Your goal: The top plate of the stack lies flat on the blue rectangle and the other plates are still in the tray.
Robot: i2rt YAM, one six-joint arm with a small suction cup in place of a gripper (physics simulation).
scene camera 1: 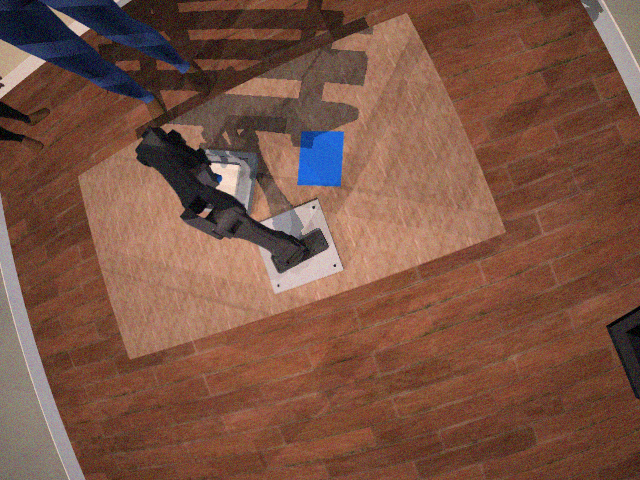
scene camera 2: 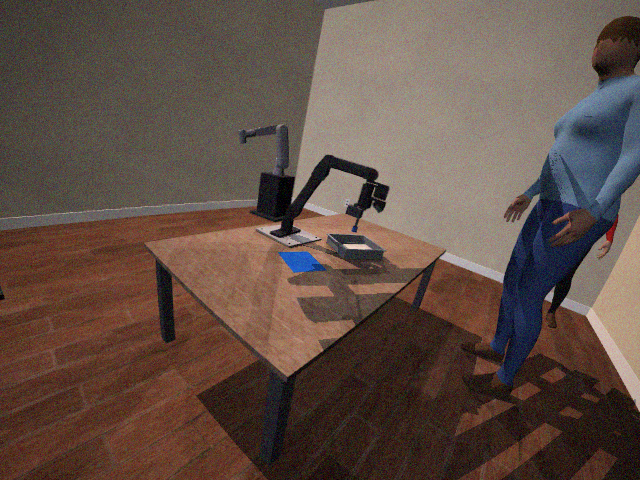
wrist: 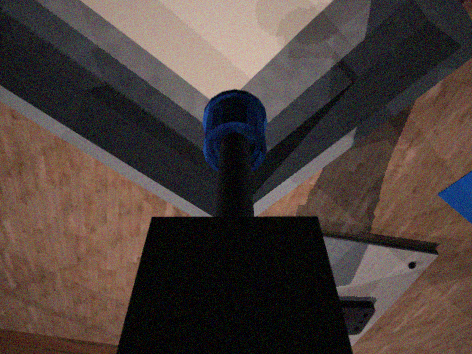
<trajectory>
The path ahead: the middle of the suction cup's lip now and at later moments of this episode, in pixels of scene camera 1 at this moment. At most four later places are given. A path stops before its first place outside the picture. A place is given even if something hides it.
My suction cup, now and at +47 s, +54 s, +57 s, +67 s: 217, 178; 221, 176; 222, 177; 215, 173; 239, 168
</trajectory>
